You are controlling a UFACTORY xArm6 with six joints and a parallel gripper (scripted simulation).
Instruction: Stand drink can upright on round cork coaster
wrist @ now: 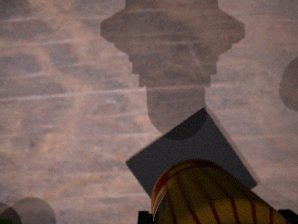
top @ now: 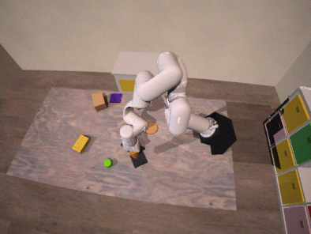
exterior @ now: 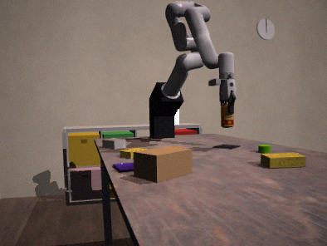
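Now: the round cork coaster 30 mm ahead of my hand, 270 mm to the right of it and 180 mm below it. Round my hand: black coaster: 10 mm behind, 180 mm below; then green cylinder: 170 mm ahead, 140 mm to the left, 170 mm below; then drink can: 20 mm below.
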